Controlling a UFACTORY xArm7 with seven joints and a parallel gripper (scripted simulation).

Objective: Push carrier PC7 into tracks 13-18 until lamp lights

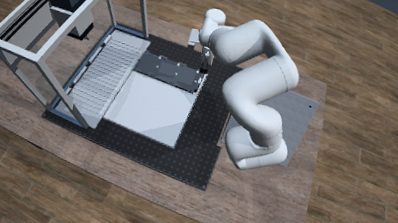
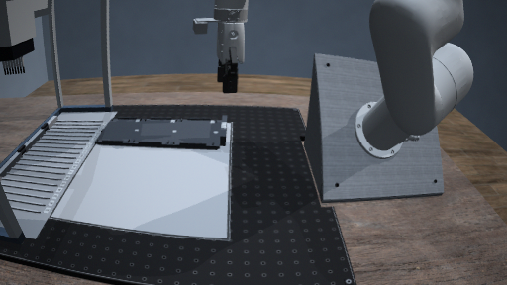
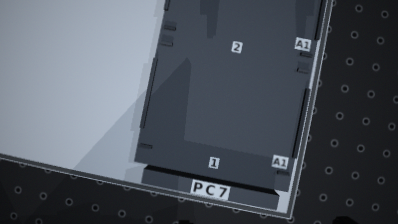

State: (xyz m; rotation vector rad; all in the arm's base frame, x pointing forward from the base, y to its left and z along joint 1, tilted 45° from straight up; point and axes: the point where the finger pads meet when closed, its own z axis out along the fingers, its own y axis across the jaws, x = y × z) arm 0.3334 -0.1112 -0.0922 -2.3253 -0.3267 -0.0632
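Now: the pale grey sheet 17 cm to the left of my hand, 15 cm ahead of it and 13 cm below it. The rest, counted from my hand: carrier PC7 (16 cm ahead, 11 cm below, 3 cm to the left).
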